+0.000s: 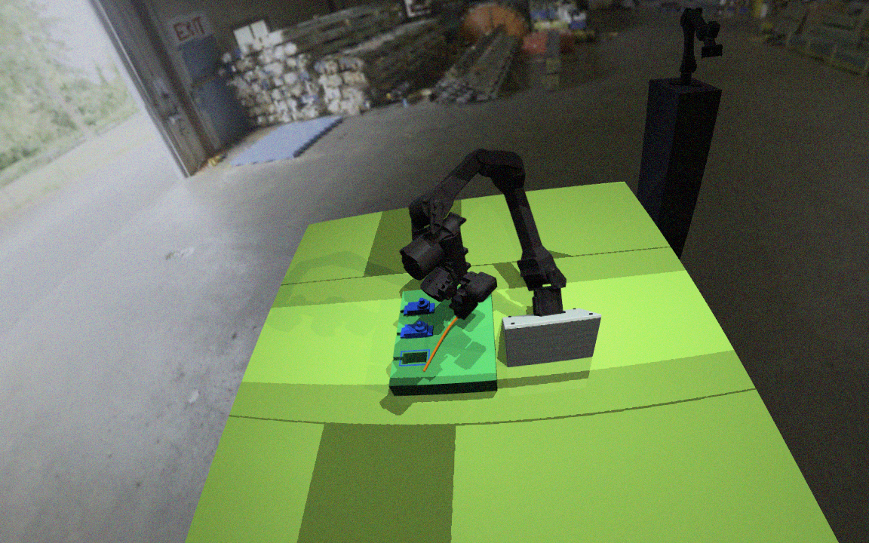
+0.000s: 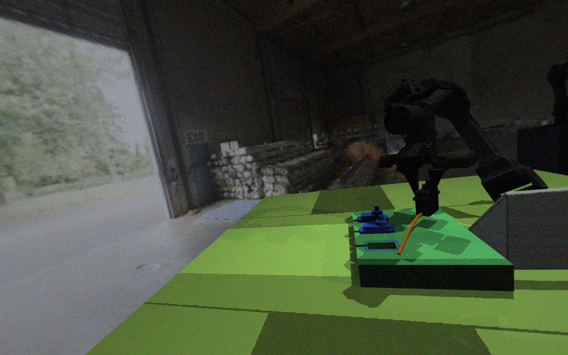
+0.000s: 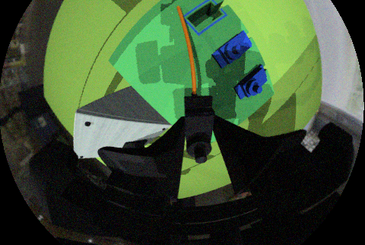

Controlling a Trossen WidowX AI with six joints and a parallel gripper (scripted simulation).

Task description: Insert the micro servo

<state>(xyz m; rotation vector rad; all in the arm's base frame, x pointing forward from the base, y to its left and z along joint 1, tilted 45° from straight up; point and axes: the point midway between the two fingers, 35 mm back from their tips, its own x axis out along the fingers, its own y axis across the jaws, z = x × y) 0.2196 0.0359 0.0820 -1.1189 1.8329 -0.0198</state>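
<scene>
Now: the green deck 1 cm ahead of my gripper tip, 2 cm to the left of it and 10 cm below it.
</scene>
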